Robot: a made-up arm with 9 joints. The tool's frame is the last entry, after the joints. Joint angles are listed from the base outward.
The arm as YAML. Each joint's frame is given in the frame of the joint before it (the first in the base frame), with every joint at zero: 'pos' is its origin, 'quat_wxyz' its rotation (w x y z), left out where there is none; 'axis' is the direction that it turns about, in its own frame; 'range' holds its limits. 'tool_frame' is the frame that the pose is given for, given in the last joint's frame.
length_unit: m
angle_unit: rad
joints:
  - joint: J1
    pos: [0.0, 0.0, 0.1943]
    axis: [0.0, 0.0, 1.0]
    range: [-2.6, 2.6]
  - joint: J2
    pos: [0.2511, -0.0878, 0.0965]
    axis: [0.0, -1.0, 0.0]
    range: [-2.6, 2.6]
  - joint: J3
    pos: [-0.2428, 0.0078, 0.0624]
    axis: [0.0, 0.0, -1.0]
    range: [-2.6, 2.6]
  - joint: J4
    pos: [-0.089, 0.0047, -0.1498]
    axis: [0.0, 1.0, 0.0]
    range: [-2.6, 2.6]
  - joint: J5
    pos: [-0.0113, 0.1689, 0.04]
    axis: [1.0, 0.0, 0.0]
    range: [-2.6, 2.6]
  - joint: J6
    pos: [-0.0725, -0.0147, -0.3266]
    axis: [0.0, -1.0, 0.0]
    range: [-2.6, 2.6]
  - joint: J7
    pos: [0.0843, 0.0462, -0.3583]
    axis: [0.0, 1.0, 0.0]
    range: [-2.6, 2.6]
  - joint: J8
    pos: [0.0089, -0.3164, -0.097]
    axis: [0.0, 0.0, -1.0]
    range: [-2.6, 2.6]
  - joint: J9
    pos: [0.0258, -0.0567, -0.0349]
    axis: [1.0, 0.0, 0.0]
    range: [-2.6, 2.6]
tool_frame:
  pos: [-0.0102, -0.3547, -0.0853]
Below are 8 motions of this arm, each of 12 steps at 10 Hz.
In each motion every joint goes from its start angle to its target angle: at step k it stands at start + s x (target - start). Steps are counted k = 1, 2, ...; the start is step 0. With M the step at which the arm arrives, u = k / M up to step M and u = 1 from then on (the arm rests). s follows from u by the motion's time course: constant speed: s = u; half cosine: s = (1 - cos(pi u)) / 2; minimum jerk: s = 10 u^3 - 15 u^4 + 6 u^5.
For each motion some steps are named. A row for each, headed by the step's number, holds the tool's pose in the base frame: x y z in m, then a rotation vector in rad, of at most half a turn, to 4 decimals.
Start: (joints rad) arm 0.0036 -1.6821 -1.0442 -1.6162 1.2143 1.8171 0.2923 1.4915 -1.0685
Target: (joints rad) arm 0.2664 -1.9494 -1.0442 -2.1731 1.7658 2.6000 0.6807 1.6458 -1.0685
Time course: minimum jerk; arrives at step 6
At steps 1, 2, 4, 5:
1: 0.3355 0.4348 0.7822 1.9717 1.5363 -1.4267
2: 0.3707 0.4089 0.8131 2.1228 1.5842 -1.4527
4: 0.4278 0.3570 0.8851 -2.1318 -1.4074 1.1967
5: 0.4293 0.3547 0.9018 -2.0793 -1.3335 1.0905

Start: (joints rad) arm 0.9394 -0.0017 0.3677 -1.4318 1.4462 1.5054 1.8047 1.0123 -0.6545
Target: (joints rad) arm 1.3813 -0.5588 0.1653 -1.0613 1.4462 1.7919 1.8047 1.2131 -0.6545
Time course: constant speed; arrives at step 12
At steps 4, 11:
4: 0.1073 0.3526 0.0150 0.6068 0.2065 0.7651
11: -0.1081 0.1322 -0.0455 0.2952 0.8247 0.7437

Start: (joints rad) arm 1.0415 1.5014 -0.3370 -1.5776 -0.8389 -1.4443 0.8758 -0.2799 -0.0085
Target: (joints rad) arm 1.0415 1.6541 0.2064 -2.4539 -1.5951 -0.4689 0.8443 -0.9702 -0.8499
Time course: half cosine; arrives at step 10
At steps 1, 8, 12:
1: 1.1534 0.4792 -0.1305 0.7595 -0.5885 1.0006
8: 1.1316 0.2789 -0.3990 1.1632 -1.2818 -0.6969
12: 1.0719 0.3326 -0.4745 1.1309 -1.1783 -0.9146

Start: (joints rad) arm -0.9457 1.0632 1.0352 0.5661 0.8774 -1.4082 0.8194 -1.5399 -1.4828
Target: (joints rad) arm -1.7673 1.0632 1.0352 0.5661 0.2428 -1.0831 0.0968 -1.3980 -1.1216
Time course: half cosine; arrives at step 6
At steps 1, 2, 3, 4, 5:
1: 1.0187 -0.0380 -0.0695 0.2258 -1.5534 0.4849
2: 0.9732 -0.2373 -0.1589 0.0545 -1.4504 0.2082
3: 0.8278 -0.4734 -0.2816 -0.1560 -1.2798 -0.1701
4: 0.6055 -0.6352 -0.3968 -0.3383 -1.0780 -0.5455
5: 0.4137 -0.6914 -0.4708 -0.4538 -0.9115 -0.8158

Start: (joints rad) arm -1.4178 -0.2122 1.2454 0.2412 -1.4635 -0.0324 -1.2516 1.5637 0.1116
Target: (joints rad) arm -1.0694 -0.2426 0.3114 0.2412 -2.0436 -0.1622 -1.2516 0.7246 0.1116
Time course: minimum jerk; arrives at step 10
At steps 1, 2, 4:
1: -0.5874 0.7812 0.6451 -1.7381 0.0089 -2.2490
2: -0.6409 0.7275 0.6898 -1.6840 0.0222 -2.1624
4: -0.8265 0.3644 0.9002 -1.4648 0.0768 -1.6687

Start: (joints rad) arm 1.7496 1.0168 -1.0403 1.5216 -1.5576 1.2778 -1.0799 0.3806 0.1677
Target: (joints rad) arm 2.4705 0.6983 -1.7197 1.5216 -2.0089 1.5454 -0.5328 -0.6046 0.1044
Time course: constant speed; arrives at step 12
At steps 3, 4, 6, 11, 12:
3: -0.7631 0.4134 -0.1003 0.0393 0.2304 -1.4964
4: -0.7777 0.2847 -0.1683 0.1118 0.1993 -1.2963
6: -0.7270 0.0372 -0.3019 0.2322 0.1434 -0.8803
11: -0.2445 -0.3098 -0.5467 0.4259 0.0256 0.2211
12: -0.1224 -0.3088 -0.5711 0.4514 0.0039 0.4484

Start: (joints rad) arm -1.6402 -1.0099 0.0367 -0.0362 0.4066 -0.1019 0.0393 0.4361 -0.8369
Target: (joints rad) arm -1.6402 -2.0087 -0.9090 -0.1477 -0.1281 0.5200 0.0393 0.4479 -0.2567
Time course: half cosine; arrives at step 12
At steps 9, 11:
9: -0.4029 0.5564 0.3657 1.1693 0.8594 -1.1516
11: -0.3465 0.5416 0.3442 1.3214 0.7163 -1.1675

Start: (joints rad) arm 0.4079 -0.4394 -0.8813 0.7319 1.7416 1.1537 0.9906 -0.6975 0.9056
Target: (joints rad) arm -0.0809 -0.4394 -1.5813 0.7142 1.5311 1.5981 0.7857 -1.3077 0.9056
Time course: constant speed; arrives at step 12
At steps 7, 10, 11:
7: -0.9604 0.2419 -0.0121 2.2784 1.1980 0.5293
10: -0.8692 0.2521 -0.0706 2.2788 1.0466 0.8669
11: -0.8354 0.2583 -0.0864 2.2704 0.9906 0.9816

